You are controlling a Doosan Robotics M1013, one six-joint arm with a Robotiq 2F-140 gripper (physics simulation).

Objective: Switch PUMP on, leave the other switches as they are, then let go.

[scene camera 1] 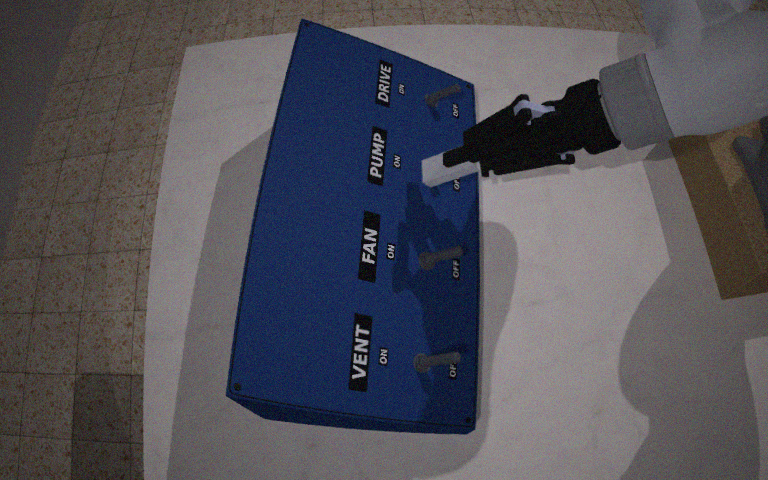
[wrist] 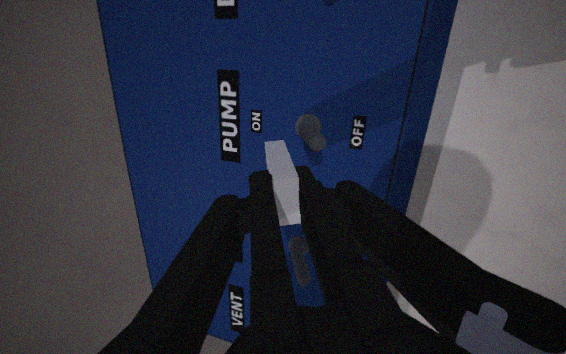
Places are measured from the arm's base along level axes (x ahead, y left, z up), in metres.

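Pixels of known places: gripper, fingertip midpoint: (scene camera 1: 425, 173) (wrist: 275, 158).
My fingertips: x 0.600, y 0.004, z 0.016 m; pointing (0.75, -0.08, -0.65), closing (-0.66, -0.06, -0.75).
Observation:
For each thing: its top centre in the pictures, then the offset to it from my fingertips. "*": a spot on its surface instead. Level surfaces: height alone.
- PUMP switch, surface spot: (wrist: 316, 142) * dx -0.043, dy -0.020, dz +0.004 m
- DRIVE switch, surface spot: (scene camera 1: 445, 96) * dx -0.037, dy -0.133, dz -0.012 m
- FAN switch, surface spot: (scene camera 1: 441, 256) * dx -0.012, dy +0.103, dz -0.008 m
- VENT switch, surface spot: (scene camera 1: 438, 361) * dx -0.002, dy +0.222, dz -0.007 m
- pale table, its level: dz -0.123 m
The PUMP switch (wrist: 316, 142) shows in the wrist view between its ON and OFF marks, seen nearly end-on, its small end slightly toward OFF; its exact tilt is hard to tell. In the scene view the gripper hides it. My gripper (scene camera 1: 428, 173) (wrist: 275, 158) is shut and empty, its pale fingertips over the panel near the PUMP switch, on the ON side of it in the wrist view. Contact cannot be told. The DRIVE switch (scene camera 1: 445, 96), FAN switch (scene camera 1: 441, 256) and VENT switch (scene camera 1: 438, 361) lean toward OFF.
The blue switch box (scene camera 1: 305, 198) (wrist: 165, 100) lies on a pale table (scene camera 1: 566, 271). The arm comes in from the right in the scene view. A brown block (scene camera 1: 702, 226) is at the right edge. The DRIVE and FAN switches stand on either side of PUMP.

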